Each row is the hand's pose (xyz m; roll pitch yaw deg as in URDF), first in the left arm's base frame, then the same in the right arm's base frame.
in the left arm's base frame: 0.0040 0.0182 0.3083 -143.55 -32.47 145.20
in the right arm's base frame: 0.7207 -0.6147 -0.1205 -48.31 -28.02 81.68
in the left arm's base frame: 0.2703 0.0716 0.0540 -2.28 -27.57 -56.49
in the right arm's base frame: 0.5660 -0.7679 -0.4222 -80.62 -0.64 -39.10
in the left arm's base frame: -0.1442 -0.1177 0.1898 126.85 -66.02 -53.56
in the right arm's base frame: 0.5992 -0.7186 0.0495 48.28 -6.55 -0.97
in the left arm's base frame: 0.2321 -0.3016 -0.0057 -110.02 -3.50 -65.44
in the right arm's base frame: 0.5965 -1.0908 -0.2245 170.36 -4.64 -64.36
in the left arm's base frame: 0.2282 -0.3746 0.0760 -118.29 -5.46 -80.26
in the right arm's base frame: 0.6882 -1.1195 -0.1717 161.06 -19.53 -64.98
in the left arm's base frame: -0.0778 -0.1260 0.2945 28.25 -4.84 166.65
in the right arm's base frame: 0.7184 -0.7106 0.0154 107.74 -48.04 117.54
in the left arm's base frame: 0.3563 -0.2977 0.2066 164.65 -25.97 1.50
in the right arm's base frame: 0.8293 -1.0532 -0.2944 125.40 44.89 -12.41
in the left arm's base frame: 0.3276 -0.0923 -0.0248 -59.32 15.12 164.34
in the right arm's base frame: 0.5567 -0.9579 -0.4090 2.91 -39.13 142.59
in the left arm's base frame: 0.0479 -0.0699 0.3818 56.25 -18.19 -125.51
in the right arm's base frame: 0.8250 -0.6774 -0.1033 -47.02 -63.87 -47.24
